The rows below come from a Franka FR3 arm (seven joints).
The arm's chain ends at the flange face. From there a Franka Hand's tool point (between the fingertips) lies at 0.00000 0.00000 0.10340 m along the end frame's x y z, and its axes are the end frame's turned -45 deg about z.
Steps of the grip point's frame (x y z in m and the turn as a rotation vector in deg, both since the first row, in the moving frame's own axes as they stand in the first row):
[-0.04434, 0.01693, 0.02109, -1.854, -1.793, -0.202]
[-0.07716, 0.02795, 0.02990, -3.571, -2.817, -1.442]
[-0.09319, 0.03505, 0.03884, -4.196, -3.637, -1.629]
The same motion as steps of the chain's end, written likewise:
[-0.01947, 0.03867, 0.02119, -2.579, 0.043, -0.202]
[-0.03586, 0.06619, 0.03023, -4.517, 0.533, -1.442]
[-0.04197, 0.08071, 0.03933, -5.539, 0.395, -1.629]

